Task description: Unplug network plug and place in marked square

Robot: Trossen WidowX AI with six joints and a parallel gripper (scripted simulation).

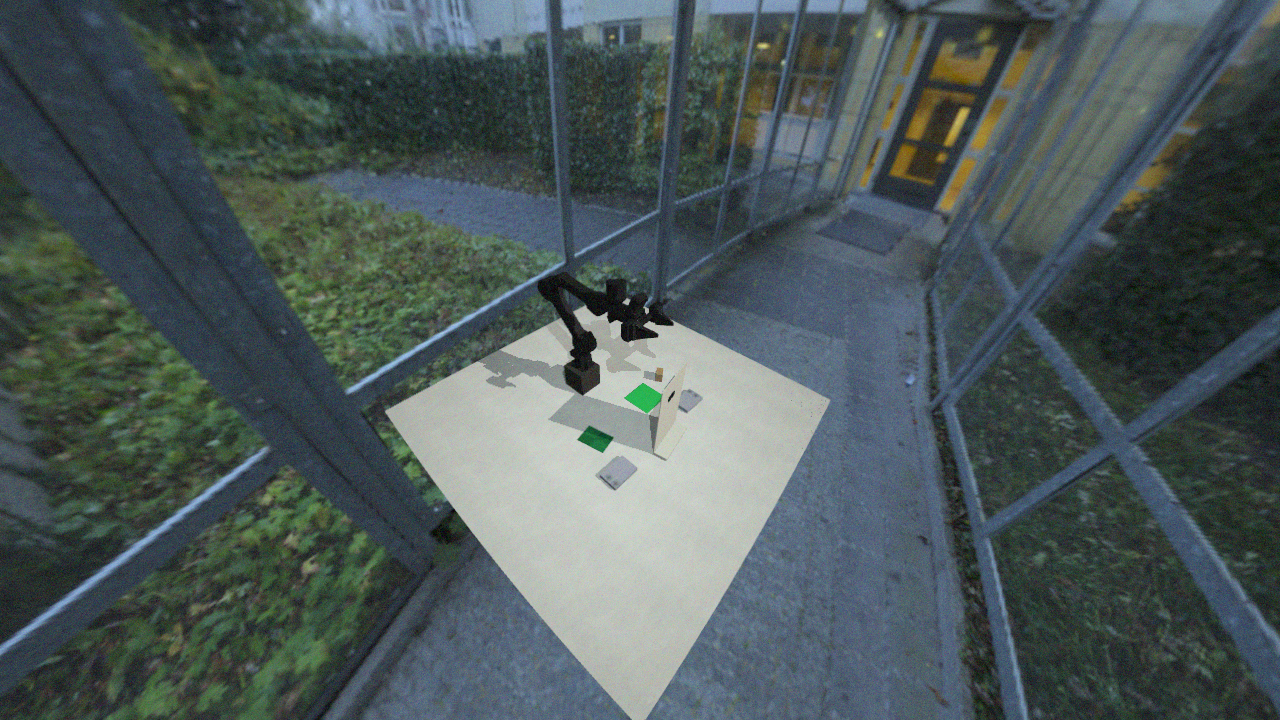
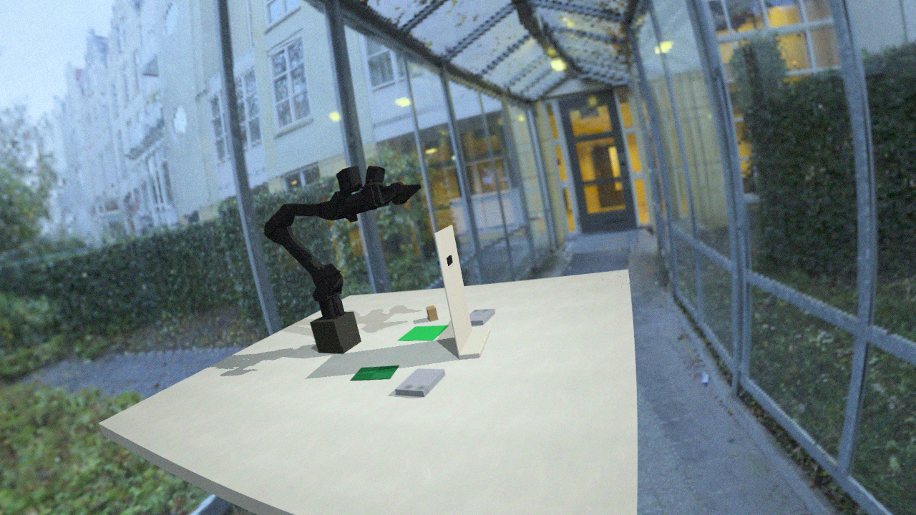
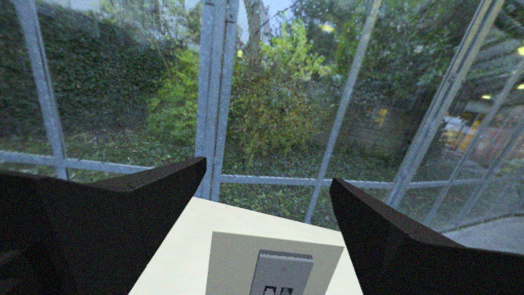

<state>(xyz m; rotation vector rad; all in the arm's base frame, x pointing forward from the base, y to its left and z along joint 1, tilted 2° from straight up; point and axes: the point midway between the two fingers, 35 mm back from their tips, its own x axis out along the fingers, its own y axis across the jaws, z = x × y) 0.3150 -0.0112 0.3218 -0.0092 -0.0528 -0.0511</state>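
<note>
My gripper tip is 60 mm short of the network plug, 40 mm to the left of it and 200 mm above it. From my gripper tip the other things lie so: bright green marked square (100 mm behind, 90 mm to the left, 430 mm below); then upright panel (80 mm ahead, 50 mm to the right, 290 mm below); then brown block (110 mm behind, 220 mm to the left, 410 mm below).
</note>
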